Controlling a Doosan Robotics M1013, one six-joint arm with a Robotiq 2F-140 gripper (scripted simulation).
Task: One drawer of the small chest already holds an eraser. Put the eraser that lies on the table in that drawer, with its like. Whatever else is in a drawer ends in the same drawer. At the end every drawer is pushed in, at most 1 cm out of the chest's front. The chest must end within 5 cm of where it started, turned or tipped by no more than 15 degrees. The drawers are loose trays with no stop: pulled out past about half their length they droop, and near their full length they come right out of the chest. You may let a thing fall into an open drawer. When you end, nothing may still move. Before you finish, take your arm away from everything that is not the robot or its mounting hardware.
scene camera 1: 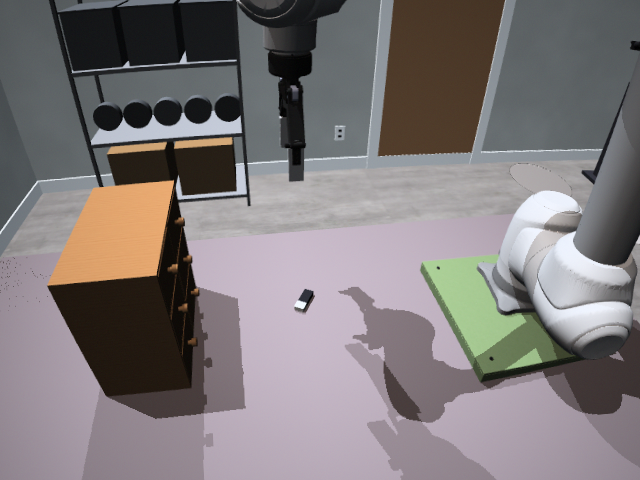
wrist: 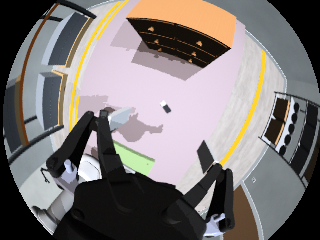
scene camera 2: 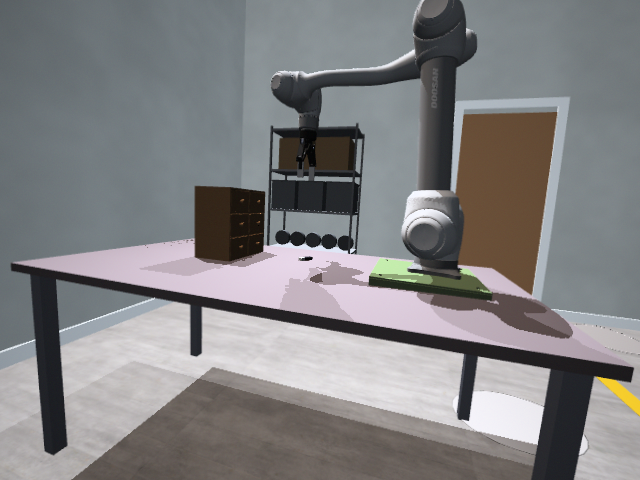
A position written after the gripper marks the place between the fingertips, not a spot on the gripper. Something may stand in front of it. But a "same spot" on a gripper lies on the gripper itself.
gripper: scene camera 1; wrist; scene camera 2 306, 179
same spot on gripper: (scene camera 1: 293, 117) = (wrist: 71, 130)
